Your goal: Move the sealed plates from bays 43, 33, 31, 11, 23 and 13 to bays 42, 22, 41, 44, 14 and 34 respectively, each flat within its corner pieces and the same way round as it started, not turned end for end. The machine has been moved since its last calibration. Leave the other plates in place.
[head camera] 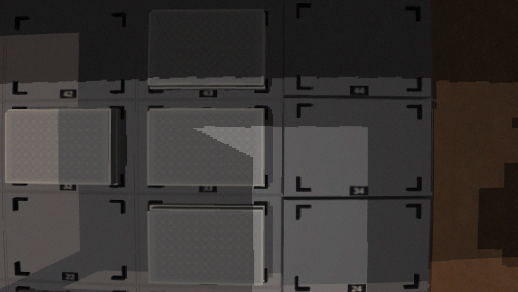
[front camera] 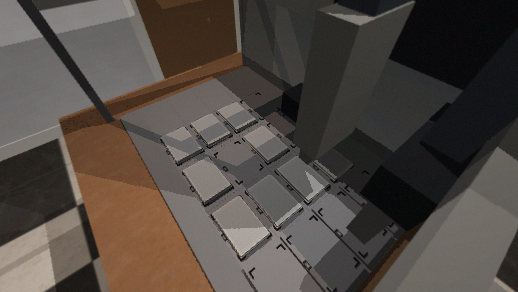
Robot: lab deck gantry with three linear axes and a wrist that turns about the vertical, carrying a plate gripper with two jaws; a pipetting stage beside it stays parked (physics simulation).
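Seen in the pictures: gripper, between the fingertips: (front camera: 373, 215); robot's base, origin of its link: (front camera: 160, 140).
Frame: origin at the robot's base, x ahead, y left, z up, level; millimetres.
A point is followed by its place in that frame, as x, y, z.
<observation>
Sealed plates lie flat in bay 43 (front camera: 336, 164) {429, 363, 14} (head camera: 207, 48) {397, 361, 14}, bay 33 (front camera: 302, 179) {402, 248, 14} (head camera: 205, 150) {395, 252, 14}, bay 23 (front camera: 274, 200) {401, 146, 15} (head camera: 202, 245) {391, 151, 14}, bay 13 (front camera: 241, 226) {402, 40, 15}, bay 11 (front camera: 182, 145) {79, 43, 14} and bay 31 (front camera: 236, 116) {74, 254, 14}. The bay 43 plate is partly hidden in the front view. Bay 42 (head camera: 68, 60) {230, 357, 0}, bay 44 (head camera: 358, 47) {558, 362, 15}, bay 34 (head camera: 358, 150) {557, 252, 14} and bay 22 (front camera: 235, 151) {193, 165, 0} (head camera: 65, 235) {225, 153, 0} hold no plate. The gripper's dark body shows at the right of the front view, above the deck's right side; its jaws do not show, so their state cannot be told.
Other plates lie in bay 32 (front camera: 265, 143) {236, 253, 14} (head camera: 57, 146) {232, 257, 14}, bay 21 (front camera: 210, 129) {73, 148, 14} and bay 12 (front camera: 207, 180) {239, 40, 14}. The grey pipetting stage (front camera: 345, 75) stands tall beside the upper right bays and hides part of the deck. A dark slanted post (front camera: 70, 62) {-207, -99, 219} rises at the left.
</observation>
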